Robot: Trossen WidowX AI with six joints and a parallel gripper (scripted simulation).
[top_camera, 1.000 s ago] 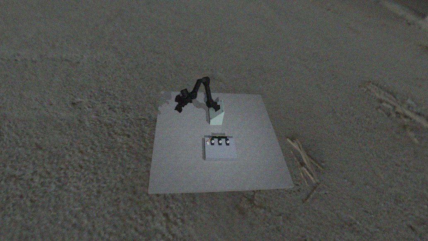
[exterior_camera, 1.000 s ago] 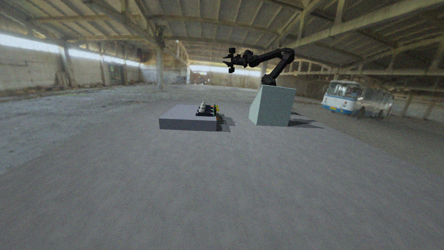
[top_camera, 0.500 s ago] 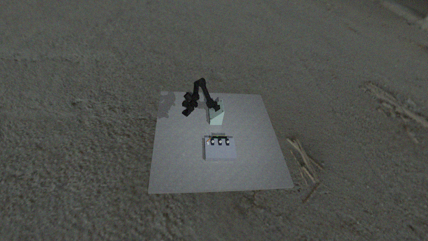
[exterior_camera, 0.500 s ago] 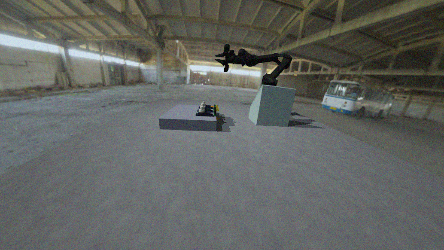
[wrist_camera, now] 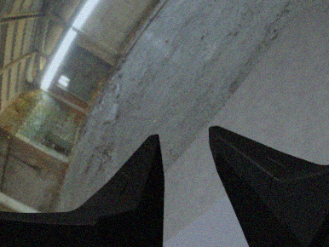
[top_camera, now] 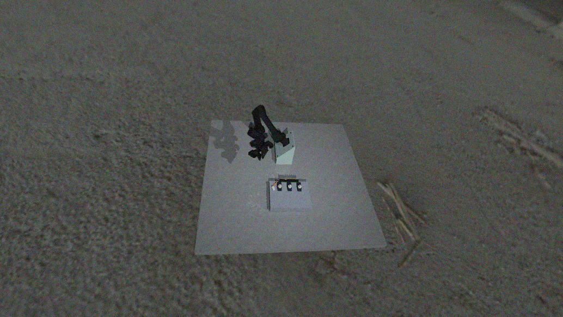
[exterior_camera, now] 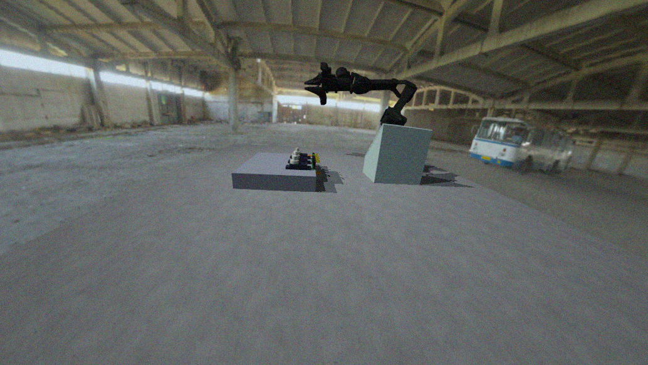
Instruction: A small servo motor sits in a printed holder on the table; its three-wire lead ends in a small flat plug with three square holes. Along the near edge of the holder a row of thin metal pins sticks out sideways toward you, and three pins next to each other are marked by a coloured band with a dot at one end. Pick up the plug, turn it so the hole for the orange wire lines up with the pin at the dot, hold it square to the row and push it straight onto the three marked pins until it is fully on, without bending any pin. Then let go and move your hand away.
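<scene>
Now: the bright green band 270 mm below my gripper tip, 210 mm to the left of it and 50 mm behind it. Round my gripper tip: grey printed holder (320 mm below, 230 mm to the left, 110 mm ahead); dark dot (270 mm below, 210 mm to the left, 50 mm behind).
</scene>
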